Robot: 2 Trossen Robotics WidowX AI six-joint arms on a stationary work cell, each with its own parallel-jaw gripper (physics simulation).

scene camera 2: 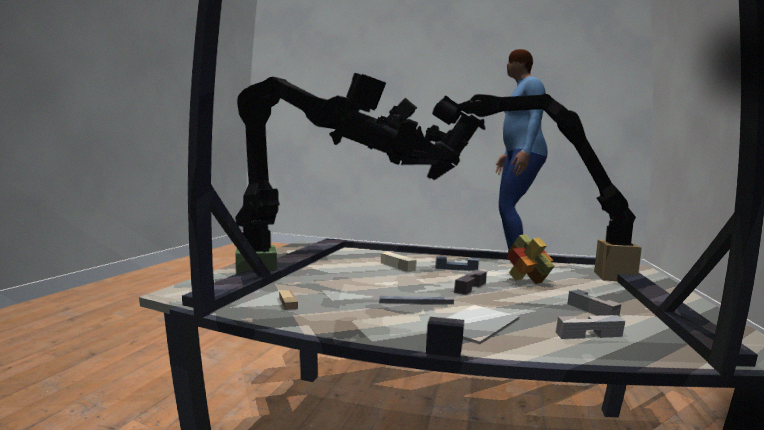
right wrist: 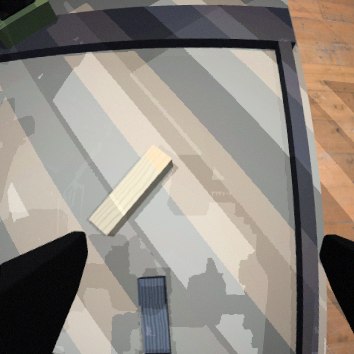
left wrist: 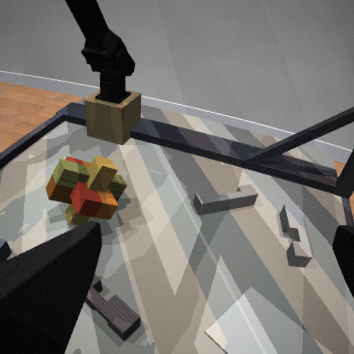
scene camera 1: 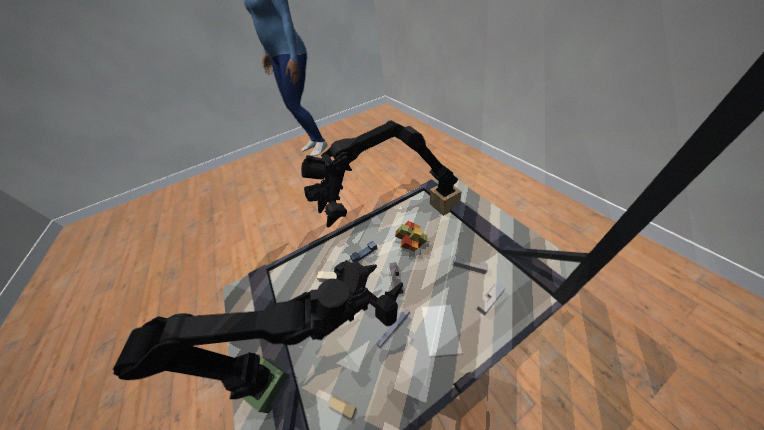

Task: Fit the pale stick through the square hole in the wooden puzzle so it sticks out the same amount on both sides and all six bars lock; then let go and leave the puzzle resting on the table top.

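Frame: origin at the left arm's base, x right, y ahead, z up, level; millimetres.
Where they show: left gripper, fingertip midpoint: [scene camera 2: 442, 159] [left wrist: 221, 236] [scene camera 1: 388, 274]; right gripper, fingertip midpoint: [scene camera 2: 430, 178] [right wrist: 207, 246] [scene camera 1: 323, 219]; left arm's base, link origin: [scene camera 2: 255, 249] [right wrist: 13, 1] [scene camera 1: 259, 382]; right arm's base, link origin: [scene camera 2: 619, 243] [left wrist: 112, 95] [scene camera 1: 445, 190].
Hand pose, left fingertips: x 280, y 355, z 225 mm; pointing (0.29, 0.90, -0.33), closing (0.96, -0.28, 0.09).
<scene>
Each offset is from my left fingertips to the top centre of the thing.
The pale stick {dx -300, dy +27, dz -257 mm} [scene camera 1: 327, 275] [scene camera 2: 398, 261] [right wrist: 131, 190] lies flat on the table top, apart from the puzzle. The wooden puzzle [scene camera 1: 411, 236] [scene camera 2: 530, 260] [left wrist: 85, 187], a cross-shaped burr of red, orange, yellow and green bars, rests on the table near the tan block under the right arm. Its square hole cannot be made out. My left gripper [scene camera 1: 387, 277] [left wrist: 221, 236] is open and empty, high above the table. My right gripper [scene camera 1: 324, 216] [right wrist: 207, 246] is open and empty, raised above the table, with the pale stick in its wrist view. In scene camera 2 the grippers overlap.
Around lie a blue notched bar {dx -240, dy +180, dz -257 mm} [scene camera 1: 363, 251] [scene camera 2: 456, 263] [right wrist: 154, 315], a dark brown bar {dx -63, dy +123, dz -257 mm} [scene camera 2: 470, 282] [left wrist: 117, 312], two grey bars {dx +177, dy +280, dz -257 mm} [scene camera 2: 593, 303] {dx +269, dy +175, dz -257 mm} [scene camera 2: 590, 326], a thin strip {dx +2, dy -42, dz -277 mm} [scene camera 1: 393, 329] [scene camera 2: 415, 300], a tan block {dx -41, dy -295, dz -272 mm} [scene camera 1: 341, 407] [scene camera 2: 288, 299] and a pale flat sheet {dx +144, dy +15, dz -282 mm} [scene camera 1: 442, 331].
</scene>
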